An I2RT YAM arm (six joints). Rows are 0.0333 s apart.
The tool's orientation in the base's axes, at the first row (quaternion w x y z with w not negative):
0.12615 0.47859 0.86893 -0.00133
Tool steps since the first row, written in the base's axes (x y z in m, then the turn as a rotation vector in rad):
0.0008 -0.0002 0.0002 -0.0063 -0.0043 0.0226
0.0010 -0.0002 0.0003 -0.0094 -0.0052 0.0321
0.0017 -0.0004 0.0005 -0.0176 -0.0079 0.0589
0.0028 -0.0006 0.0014 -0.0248 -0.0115 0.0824
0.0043 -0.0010 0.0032 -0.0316 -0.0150 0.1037
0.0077 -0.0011 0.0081 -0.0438 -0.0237 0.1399
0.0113 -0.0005 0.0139 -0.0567 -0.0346 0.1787
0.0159 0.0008 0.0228 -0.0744 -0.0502 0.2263
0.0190 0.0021 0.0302 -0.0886 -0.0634 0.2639
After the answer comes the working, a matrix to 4 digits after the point.
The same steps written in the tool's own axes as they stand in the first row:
-0.0006 0.0006 0.0000 -0.0053 -0.0049 -0.0227
-0.0007 0.0008 0.0000 -0.0066 -0.0068 -0.0325
-0.0013 0.0013 -0.0001 -0.0106 -0.0119 -0.0599
-0.0022 0.0022 -0.0007 -0.0151 -0.0171 -0.0838
-0.0037 0.0034 -0.0020 -0.0192 -0.0221 -0.1054
-0.0066 0.0068 -0.0060 -0.0282 -0.0327 -0.1421
-0.0092 0.0108 -0.0109 -0.0392 -0.0448 -0.1811
-0.0125 0.0164 -0.0187 -0.0537 -0.0623 -0.2291
-0.0146 0.0205 -0.0254 -0.0657 -0.0768 -0.2670

The tool's axes in the first row as the columns of a matrix, in the base's axes (rounded; the answer above uses it unrounded):
-0.5101 0.8321 0.2180
0.8314 0.5419 -0.1231
-0.2205 0.1184 -0.9682

